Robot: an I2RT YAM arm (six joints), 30 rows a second.
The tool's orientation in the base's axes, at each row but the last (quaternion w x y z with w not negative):
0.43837 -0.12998 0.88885 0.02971
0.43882 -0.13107 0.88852 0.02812
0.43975 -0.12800 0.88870 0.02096
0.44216 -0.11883 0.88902 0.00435
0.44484 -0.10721 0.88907 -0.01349
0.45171 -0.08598 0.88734 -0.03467
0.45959 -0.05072 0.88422 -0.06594
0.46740 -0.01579 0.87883 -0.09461
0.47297 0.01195 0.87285 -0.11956
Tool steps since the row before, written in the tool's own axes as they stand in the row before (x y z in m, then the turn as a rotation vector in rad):
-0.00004 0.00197 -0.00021 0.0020 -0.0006 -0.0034
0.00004 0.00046 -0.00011 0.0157 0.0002 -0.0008
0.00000 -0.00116 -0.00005 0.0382 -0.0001 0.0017
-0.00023 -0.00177 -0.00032 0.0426 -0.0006 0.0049
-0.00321 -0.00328 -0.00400 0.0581 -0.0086 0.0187
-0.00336 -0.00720 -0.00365 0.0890 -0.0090 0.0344
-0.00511 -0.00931 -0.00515 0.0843 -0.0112 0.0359
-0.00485 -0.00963 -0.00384 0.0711 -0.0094 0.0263
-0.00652 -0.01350 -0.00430 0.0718 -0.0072 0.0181
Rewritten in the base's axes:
-0.00065 0.00187 0.00004 -0.0036 -0.0016 0.0005
-0.00023 0.00042 0.00001 -0.0098 -0.0032 -0.0119
0.00025 -0.00113 0.00012 -0.0208 -0.0078 -0.0311
0.00026 -0.00171 0.00055 -0.0208 -0.0089 -0.0365
-0.00072 -0.00284 0.00534 -0.0174 -0.0188 -0.0561
-0.00014 -0.00652 0.00583 -0.0225 -0.0247 -0.0898
-0.00102 -0.00805 0.00857 -0.0185 -0.0262 -0.0865
-0.00102 -0.00831 0.00781 -0.0189 -0.0215 -0.0708
-0.00175 -0.01156 0.01032 -0.0257 -0.0176 -0.0676

